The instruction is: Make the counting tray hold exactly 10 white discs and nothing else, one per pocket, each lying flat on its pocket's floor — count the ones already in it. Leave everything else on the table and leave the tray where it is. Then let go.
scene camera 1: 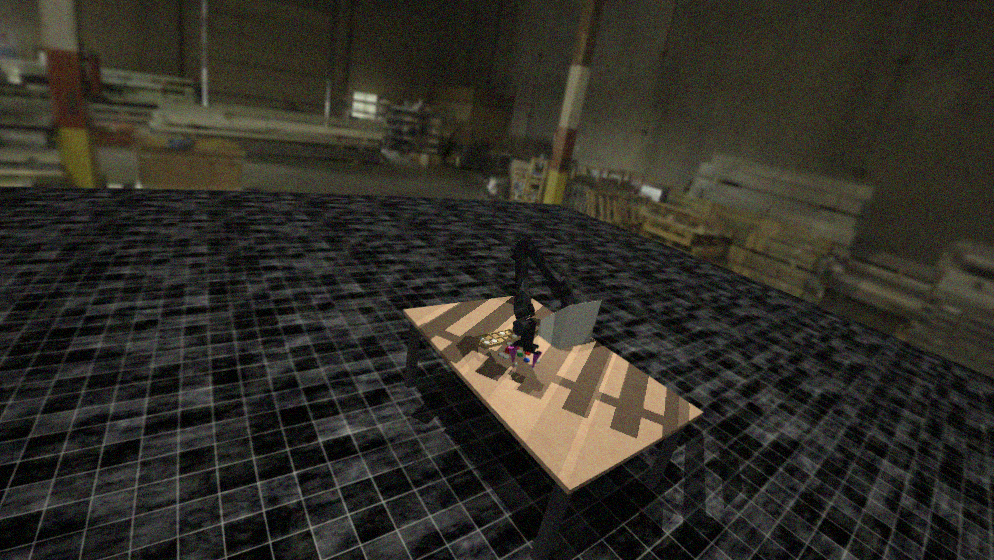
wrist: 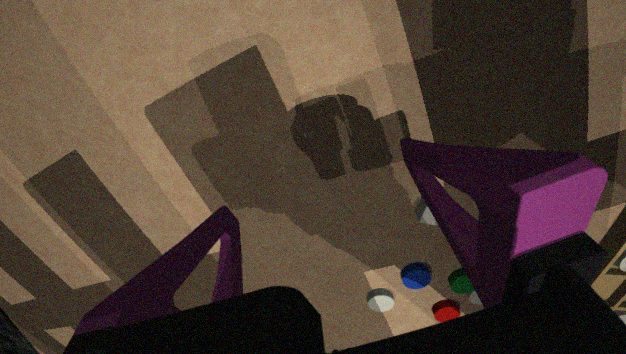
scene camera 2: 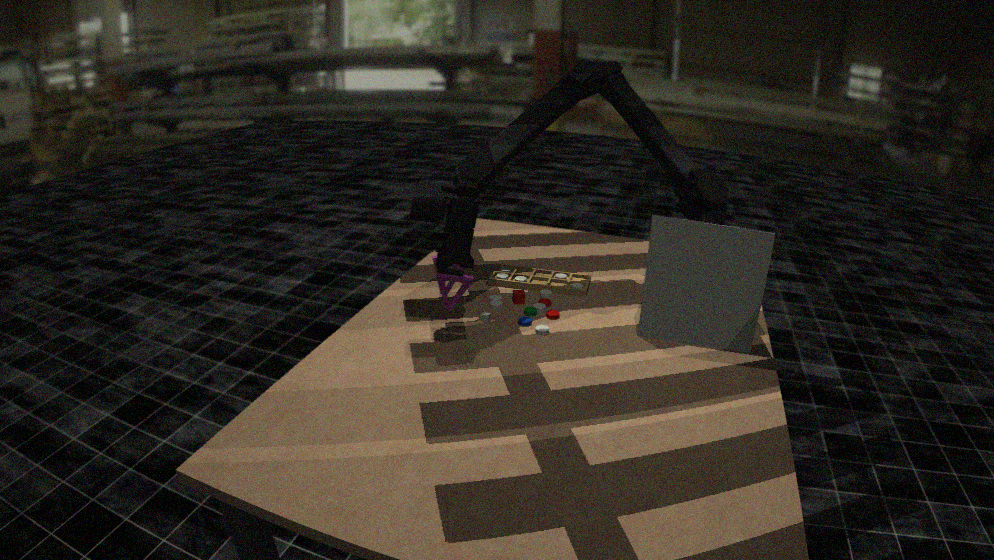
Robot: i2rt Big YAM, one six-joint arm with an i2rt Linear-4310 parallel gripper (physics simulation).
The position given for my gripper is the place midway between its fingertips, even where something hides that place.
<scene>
My gripper (scene camera 2: 446, 301) is open and holds nothing. Also in view: a counting tray (scene camera 2: 537, 279).
The counting tray also shows in the wrist view (wrist: 601, 282). My gripper also shows in the wrist view (wrist: 312, 183).
</scene>
